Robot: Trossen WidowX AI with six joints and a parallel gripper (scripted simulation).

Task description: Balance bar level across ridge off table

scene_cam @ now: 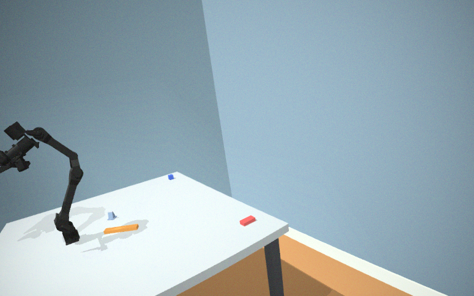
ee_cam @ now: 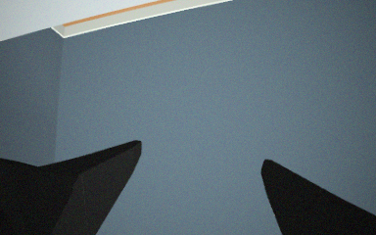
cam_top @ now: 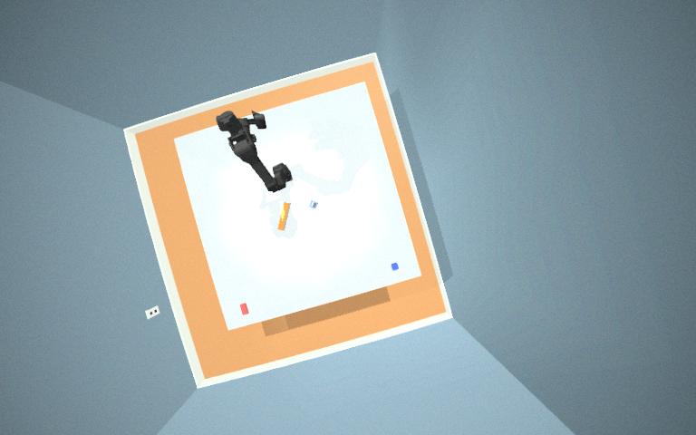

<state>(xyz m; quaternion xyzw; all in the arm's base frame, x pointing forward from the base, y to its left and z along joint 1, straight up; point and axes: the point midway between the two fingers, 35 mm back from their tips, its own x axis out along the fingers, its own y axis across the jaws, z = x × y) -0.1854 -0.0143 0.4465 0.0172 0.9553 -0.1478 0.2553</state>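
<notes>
The orange bar lies 46 cm ahead of my gripper tip, 42 cm below it and 7 cm to the right of it. From my gripper tip the other things lie so: small blue cube: 96 cm ahead, 52 cm to the left, 41 cm below; then red block: 96 cm ahead, 48 cm to the right, 42 cm below.
</notes>
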